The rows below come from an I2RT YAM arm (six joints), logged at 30 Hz.
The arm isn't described. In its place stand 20 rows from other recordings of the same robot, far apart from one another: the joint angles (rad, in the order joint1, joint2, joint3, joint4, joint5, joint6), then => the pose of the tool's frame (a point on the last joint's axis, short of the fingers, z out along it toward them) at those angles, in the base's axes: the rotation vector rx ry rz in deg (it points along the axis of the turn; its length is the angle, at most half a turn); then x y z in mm.
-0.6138 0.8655 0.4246 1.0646 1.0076 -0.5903 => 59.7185 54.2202 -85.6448 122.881 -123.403 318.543
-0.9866 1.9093 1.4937 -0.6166 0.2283 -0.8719 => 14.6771 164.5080 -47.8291 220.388 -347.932 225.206
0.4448 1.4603 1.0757 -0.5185 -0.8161 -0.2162 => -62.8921 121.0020 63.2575 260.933 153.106 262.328
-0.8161 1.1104 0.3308 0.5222 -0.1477 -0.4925 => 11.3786 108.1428 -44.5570 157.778 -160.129 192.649
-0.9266 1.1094 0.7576 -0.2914 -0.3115 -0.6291 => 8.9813 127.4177 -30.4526 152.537 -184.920 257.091
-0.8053 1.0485 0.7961 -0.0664 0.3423 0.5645 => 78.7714 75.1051 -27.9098 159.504 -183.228 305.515
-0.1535 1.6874 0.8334 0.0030 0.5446 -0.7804 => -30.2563 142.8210 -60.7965 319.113 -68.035 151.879
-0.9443 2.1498 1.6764 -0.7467 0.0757 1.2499 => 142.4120 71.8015 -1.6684 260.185 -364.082 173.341
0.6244 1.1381 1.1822 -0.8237 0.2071 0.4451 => -6.2228 134.3687 16.5850 189.925 127.832 347.400
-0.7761 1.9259 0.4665 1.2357 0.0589 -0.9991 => -10.0684 114.1246 -73.0200 216.525 -215.472 99.920
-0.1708 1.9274 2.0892 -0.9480 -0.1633 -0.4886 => -25.7655 132.0177 -7.5993 416.248 -65.921 382.351
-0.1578 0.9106 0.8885 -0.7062 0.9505 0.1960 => 48.0315 112.5022 -60.3072 168.304 -56.113 313.571
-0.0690 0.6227 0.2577 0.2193 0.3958 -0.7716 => -18.4574 101.5720 -54.4815 160.211 -24.830 220.557
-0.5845 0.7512 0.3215 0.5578 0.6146 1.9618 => 85.9900 -4.1878 38.6741 136.299 -114.792 259.334
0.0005 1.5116 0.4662 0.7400 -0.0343 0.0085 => -0.9219 107.4938 2.1983 283.677 1.363 162.230
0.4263 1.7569 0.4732 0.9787 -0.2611 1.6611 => 63.9234 111.2877 89.4297 268.585 132.071 122.411
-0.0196 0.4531 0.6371 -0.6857 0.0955 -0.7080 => -37.6607 115.2185 -30.9373 108.388 -5.520 280.252
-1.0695 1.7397 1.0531 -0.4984 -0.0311 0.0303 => 82.8943 136.1609 -13.3086 161.062 -291.613 163.313
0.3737 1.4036 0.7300 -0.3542 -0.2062 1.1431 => 55.7515 149.9762 42.6334 240.532 102.148 174.694
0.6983 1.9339 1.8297 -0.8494 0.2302 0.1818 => -31.3282 139.1730 4.4478 331.944 268.025 305.867
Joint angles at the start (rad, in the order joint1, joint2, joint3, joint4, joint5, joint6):
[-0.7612, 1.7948, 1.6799, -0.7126, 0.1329, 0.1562]
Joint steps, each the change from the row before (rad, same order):
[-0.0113, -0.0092, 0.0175, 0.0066, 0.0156, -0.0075]
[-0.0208, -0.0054, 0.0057, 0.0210, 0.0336, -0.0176]
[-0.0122, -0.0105, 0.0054, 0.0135, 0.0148, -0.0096]
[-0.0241, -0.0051, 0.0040, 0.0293, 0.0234, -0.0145]
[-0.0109, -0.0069, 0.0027, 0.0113, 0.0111, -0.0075]
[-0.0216, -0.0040, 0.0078, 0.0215, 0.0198, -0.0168]
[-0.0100, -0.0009, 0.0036, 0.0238, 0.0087, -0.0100]
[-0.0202, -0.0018, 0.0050, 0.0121, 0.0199, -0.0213]
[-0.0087, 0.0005, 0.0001, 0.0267, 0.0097, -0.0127]
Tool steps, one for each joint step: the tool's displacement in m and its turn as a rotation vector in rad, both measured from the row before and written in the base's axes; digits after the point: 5 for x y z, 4 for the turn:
[-0.00410, -0.00313, 0.00976, -0.0342, -0.0118, -0.0167]
[-0.00648, -0.00703, 0.00570, -0.0461, 0.0047, -0.0325]
[-0.00484, -0.00279, 0.00693, -0.0316, -0.0071, -0.0166]
[-0.00719, -0.00768, 0.00579, -0.0436, -0.0052, -0.0325]
[-0.00418, -0.00248, 0.00454, -0.0228, -0.0035, -0.0149]
[-0.00687, -0.00635, 0.00608, -0.0385, -0.0005, -0.0273]
[-0.00254, -0.00369, 0.00369, -0.0280, -0.0068, -0.0114]
[-0.00683, -0.00559, 0.00355, -0.0281, 0.0134, -0.0250]
[-0.00204, -0.00361, 0.00231, -0.0274, -0.0021, -0.0101]

